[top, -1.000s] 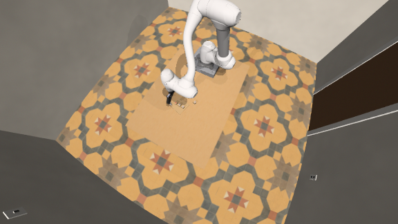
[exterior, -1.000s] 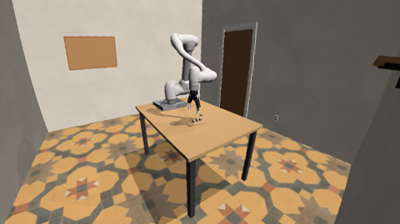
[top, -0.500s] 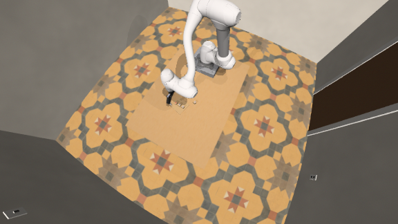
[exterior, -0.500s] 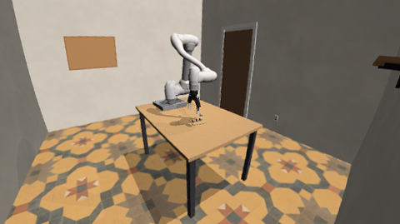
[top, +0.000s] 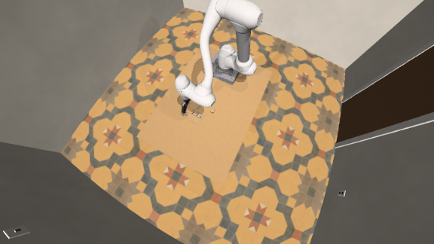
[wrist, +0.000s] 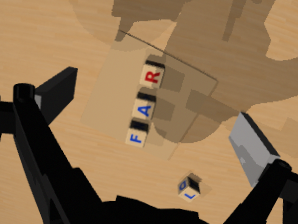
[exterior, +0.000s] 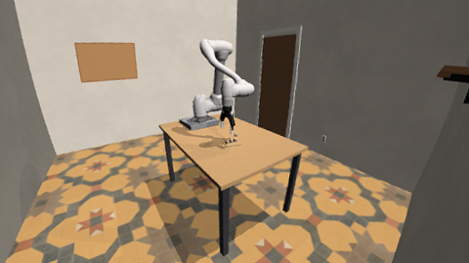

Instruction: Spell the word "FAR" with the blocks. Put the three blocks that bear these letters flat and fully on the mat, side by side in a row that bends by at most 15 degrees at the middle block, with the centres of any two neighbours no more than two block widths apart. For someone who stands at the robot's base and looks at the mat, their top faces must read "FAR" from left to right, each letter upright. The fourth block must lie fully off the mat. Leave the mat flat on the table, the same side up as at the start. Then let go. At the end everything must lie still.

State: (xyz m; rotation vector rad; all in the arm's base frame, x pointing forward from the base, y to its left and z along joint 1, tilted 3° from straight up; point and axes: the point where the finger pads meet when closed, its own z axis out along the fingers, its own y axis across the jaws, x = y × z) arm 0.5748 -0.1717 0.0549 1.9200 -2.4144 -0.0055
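Right now the R block is 10 mm ahead of my hand and 110 mm below it. Round my hand: tan mat: 20 mm ahead, 40 mm to the left, 120 mm below.
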